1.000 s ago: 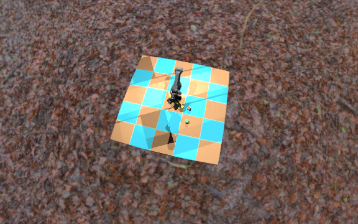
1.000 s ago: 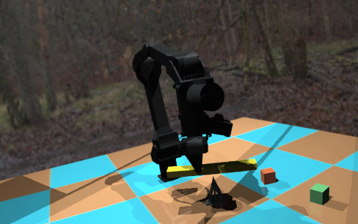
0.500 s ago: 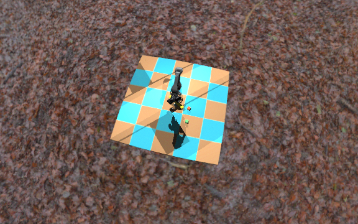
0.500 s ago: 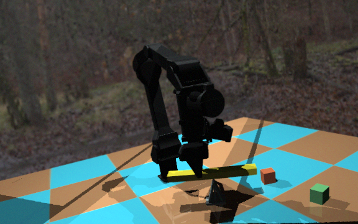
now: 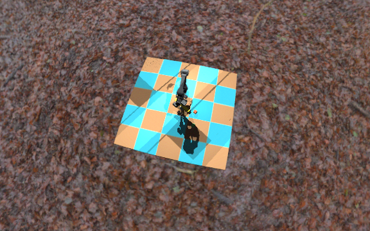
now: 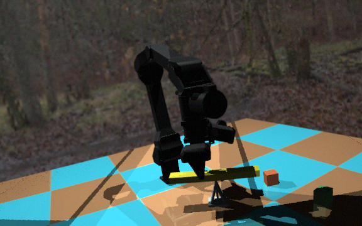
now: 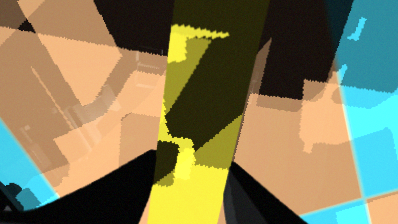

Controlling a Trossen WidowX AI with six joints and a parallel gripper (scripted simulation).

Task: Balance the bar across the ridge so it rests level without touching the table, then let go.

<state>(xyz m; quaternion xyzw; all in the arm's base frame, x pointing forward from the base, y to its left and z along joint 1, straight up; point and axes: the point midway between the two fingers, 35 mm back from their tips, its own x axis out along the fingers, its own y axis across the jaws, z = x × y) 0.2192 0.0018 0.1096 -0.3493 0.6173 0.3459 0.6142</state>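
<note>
The yellow bar lies 20 mm ahead of my gripper tip and 30 mm to the left of it. From my gripper tip the other things lie so: red cube: 30 mm ahead, 190 mm to the left, 60 mm below; then green cube: 210 mm ahead, 200 mm to the left, 60 mm below.
</note>
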